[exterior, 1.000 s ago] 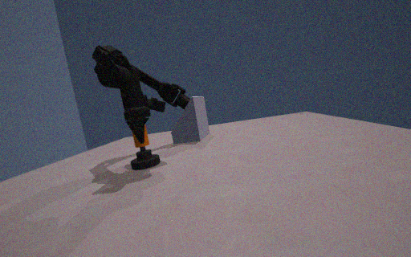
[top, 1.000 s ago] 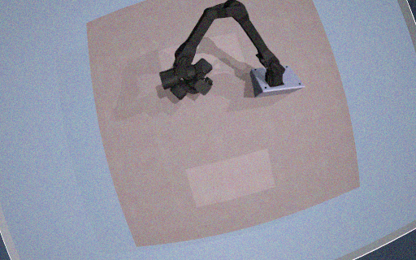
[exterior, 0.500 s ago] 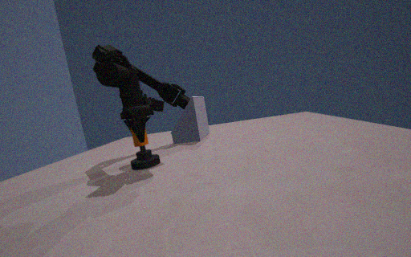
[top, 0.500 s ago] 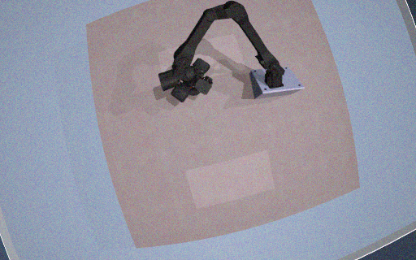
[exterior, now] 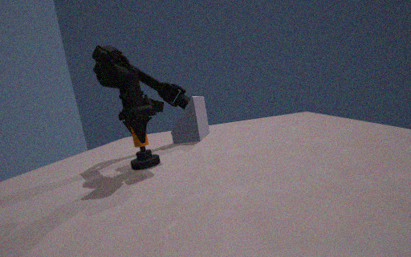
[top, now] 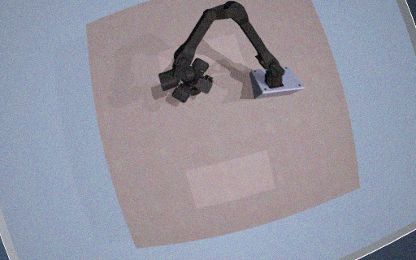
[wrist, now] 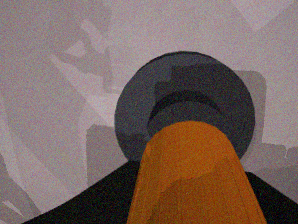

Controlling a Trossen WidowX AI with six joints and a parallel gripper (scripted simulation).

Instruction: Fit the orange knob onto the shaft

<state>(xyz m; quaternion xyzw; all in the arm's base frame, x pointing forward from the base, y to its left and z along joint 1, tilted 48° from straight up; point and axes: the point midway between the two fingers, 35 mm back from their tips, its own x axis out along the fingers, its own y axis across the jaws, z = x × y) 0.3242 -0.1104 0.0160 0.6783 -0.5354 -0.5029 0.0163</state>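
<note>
The orange knob is 20 mm above my gripper tip. From my gripper tip the other things lie so: dark pedestal (40 mm below).
</note>
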